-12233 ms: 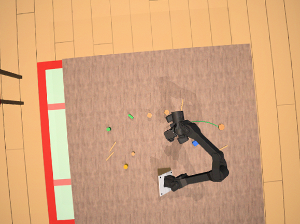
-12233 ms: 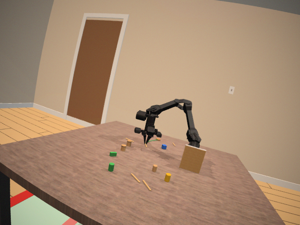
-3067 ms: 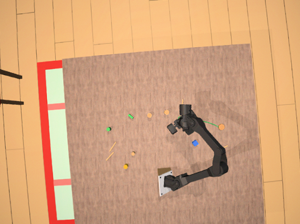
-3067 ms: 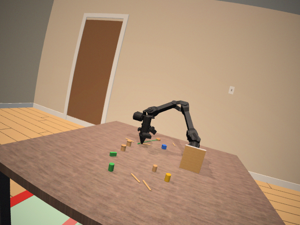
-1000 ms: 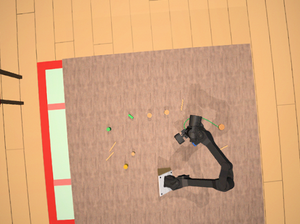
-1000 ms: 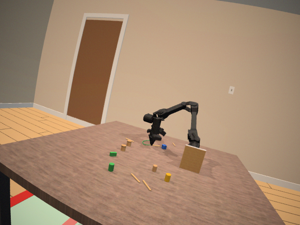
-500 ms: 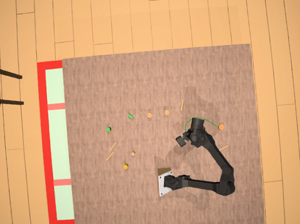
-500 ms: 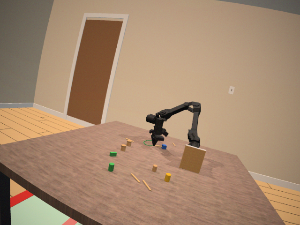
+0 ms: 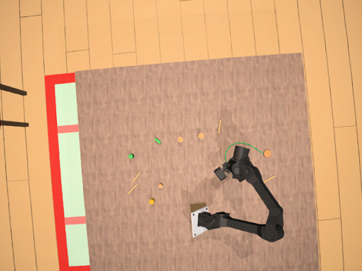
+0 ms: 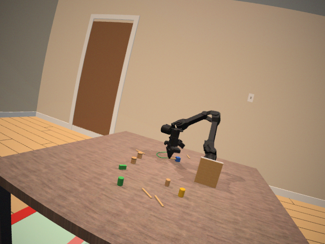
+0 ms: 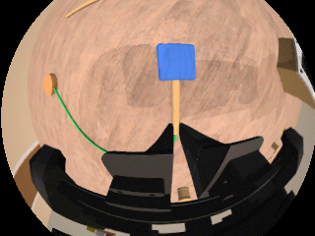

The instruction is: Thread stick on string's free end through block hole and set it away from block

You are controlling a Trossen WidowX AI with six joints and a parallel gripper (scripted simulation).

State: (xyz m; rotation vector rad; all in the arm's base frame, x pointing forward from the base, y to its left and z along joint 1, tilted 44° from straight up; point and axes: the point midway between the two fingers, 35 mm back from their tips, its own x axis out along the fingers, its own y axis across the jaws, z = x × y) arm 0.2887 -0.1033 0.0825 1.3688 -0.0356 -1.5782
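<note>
Right now my gripper tip is 5 cm past the blue block and 4 cm to the left of it. Round my gripper tip: yellow peg: 24 cm behind, 40 cm to the left; round wooden button: 7 cm ahead, 21 cm to the right, 1 cm below; thin wooden stick: 1 cm behind, 1 cm to the right.
</note>
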